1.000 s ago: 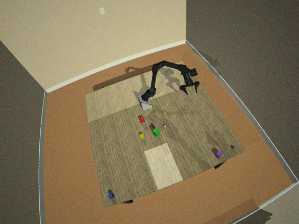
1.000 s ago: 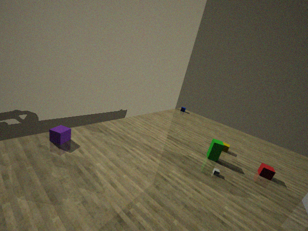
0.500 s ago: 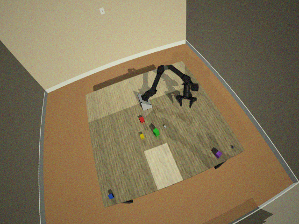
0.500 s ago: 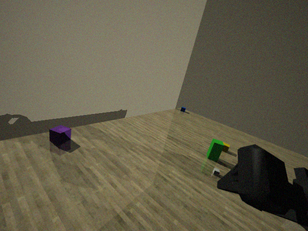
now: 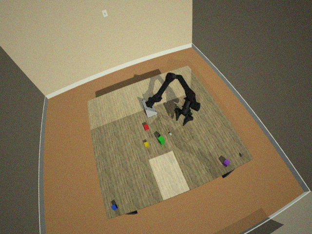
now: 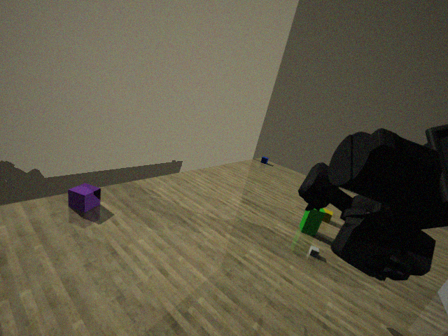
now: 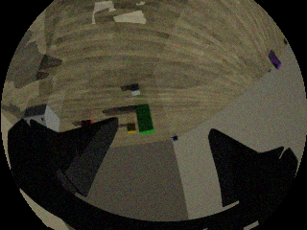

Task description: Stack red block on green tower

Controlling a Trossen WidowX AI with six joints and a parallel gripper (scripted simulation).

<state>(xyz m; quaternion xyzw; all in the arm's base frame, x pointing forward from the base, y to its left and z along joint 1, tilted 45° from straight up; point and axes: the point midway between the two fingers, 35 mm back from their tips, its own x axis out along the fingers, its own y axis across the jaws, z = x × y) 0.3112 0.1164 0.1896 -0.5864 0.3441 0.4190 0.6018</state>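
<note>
The red block is 28 cm to the right of my gripper tip, 13 cm behind it and 11 cm below it. The rest, counted from my gripper tip: yellow block (32 cm to the right, 11 cm below, 4 cm ahead); purple block (43 cm ahead, 25 cm to the left, 11 cm below); small white cube (12 cm below, 9 cm to the right, 1 cm ahead).
</note>
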